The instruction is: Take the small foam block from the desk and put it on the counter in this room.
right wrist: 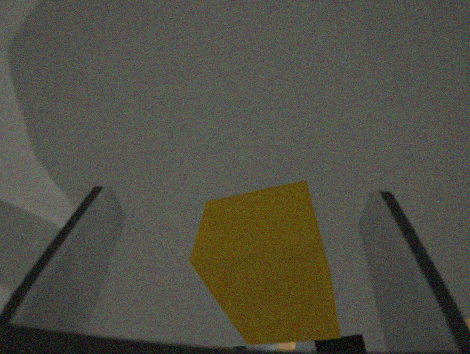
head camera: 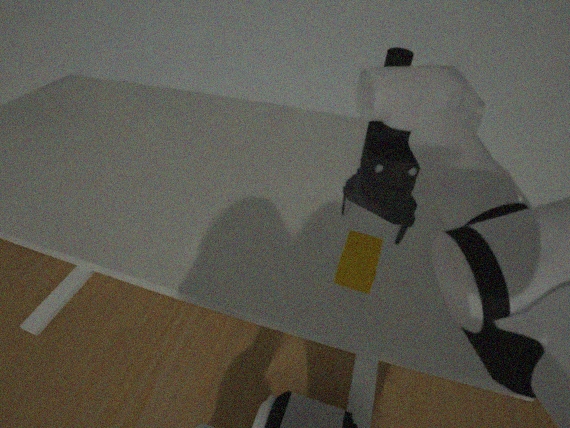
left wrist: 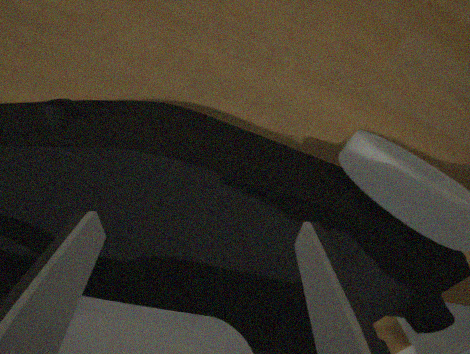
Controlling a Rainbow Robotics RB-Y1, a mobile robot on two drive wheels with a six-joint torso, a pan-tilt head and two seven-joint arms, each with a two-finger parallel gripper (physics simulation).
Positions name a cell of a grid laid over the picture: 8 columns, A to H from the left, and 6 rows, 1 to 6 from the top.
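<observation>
My left gripper is out of frame in the head camera view, and the right wrist view does not show my left gripper, hidden there by a yellow foam block. My right gripper is out of frame in the left wrist view. The yellow foam block is out of frame in the left wrist view as well. I can see my left gripper in the left wrist view (D4). My right gripper is visible to me in the right wrist view (E4) and in the head camera view (F4). As for the yellow foam block, I find it in the right wrist view (E5) and in the head camera view (F4).
</observation>
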